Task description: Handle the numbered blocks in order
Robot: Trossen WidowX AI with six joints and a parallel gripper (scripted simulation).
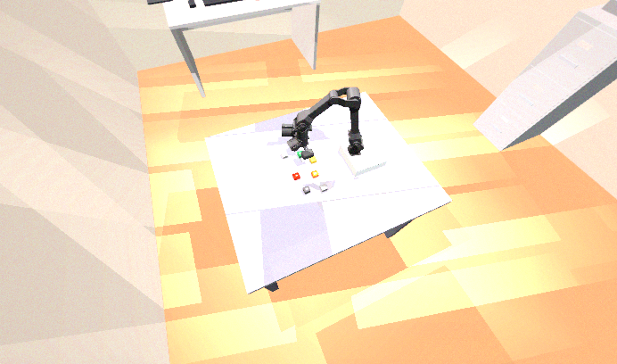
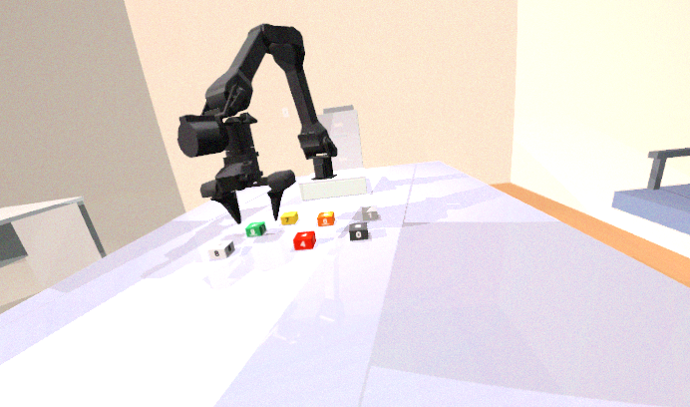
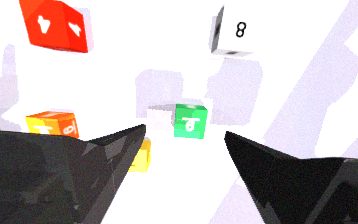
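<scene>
My gripper tip is now 1 cm short of the green block and 1 cm above it. Round my gripper tip: white block: 10 cm ahead, 2 cm to the right, 1 cm below; then yellow block: 5 cm behind, 5 cm to the left, 1 cm below; then orange block: 4 cm behind, 14 cm to the left, 1 cm below.
</scene>
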